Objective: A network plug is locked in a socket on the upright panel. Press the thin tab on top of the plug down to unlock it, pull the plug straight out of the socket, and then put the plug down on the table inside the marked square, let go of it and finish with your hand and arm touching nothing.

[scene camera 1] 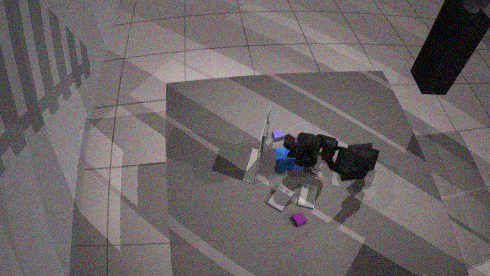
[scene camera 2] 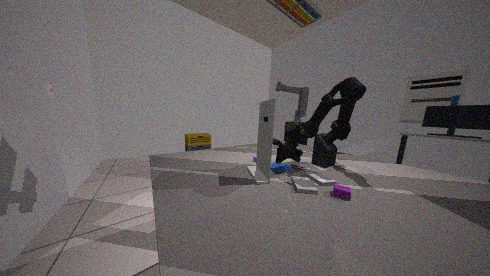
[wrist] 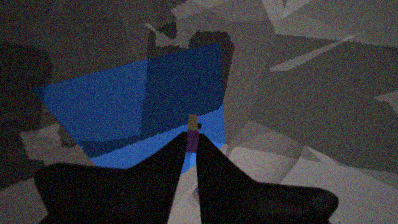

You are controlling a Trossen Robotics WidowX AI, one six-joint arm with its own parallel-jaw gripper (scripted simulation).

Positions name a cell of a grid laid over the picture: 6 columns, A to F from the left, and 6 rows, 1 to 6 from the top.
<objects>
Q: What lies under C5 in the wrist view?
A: My gripper.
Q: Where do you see an upright panel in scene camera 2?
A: D4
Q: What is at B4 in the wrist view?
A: A blue square.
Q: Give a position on an upright panel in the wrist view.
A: E3
</objects>
